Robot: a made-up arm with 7 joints.
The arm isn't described. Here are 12 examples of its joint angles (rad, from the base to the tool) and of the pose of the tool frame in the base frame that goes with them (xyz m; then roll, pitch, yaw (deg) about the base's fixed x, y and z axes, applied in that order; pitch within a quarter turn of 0, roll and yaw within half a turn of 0).
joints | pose
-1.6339 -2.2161 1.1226 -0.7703 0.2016 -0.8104 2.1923 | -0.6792 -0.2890 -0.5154 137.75 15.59 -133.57
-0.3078 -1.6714 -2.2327 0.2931 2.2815 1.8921 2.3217 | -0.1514 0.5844 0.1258 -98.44 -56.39 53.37
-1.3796 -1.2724 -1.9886 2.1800 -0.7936 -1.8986 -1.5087 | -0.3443 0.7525 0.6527 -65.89 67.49 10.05
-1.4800 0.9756 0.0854 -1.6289 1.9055 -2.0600 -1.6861 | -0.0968 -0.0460 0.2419 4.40 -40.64 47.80
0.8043 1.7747 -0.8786 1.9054 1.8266 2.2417 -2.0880 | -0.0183 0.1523 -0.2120 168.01 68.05 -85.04
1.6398 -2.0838 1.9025 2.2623 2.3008 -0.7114 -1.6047 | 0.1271 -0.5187 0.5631 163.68 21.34 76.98
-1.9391 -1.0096 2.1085 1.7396 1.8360 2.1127 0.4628 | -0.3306 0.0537 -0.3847 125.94 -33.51 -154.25
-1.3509 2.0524 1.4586 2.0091 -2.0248 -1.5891 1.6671 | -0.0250 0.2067 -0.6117 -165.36 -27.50 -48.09
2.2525 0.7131 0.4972 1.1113 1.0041 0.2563 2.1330 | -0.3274 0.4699 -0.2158 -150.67 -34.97 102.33
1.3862 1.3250 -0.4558 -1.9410 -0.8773 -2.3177 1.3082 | 0.0081 0.6322 -0.2391 25.84 36.96 97.78
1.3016 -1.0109 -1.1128 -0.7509 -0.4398 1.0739 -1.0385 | 0.2758 0.1944 -0.4116 106.32 23.36 -149.57
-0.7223 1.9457 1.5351 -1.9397 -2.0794 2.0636 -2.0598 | 0.4250 0.1293 -0.5677 -48.01 -58.80 118.82
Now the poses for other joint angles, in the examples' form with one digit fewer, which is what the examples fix.
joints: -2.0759 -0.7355 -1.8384 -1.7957 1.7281 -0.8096 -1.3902
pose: -0.080 -0.023 0.450 -166.1 25.3 151.3
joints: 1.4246 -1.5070 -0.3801 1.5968 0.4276 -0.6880 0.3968
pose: -0.059 -0.375 -0.644 171.8 7.2 -26.0
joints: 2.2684 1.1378 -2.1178 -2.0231 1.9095 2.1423 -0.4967
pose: 0.230 -0.624 0.237 119.7 -30.1 26.8
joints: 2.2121 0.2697 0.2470 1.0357 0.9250 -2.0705 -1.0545
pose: 0.162 0.016 -0.562 -35.1 -73.5 -162.9
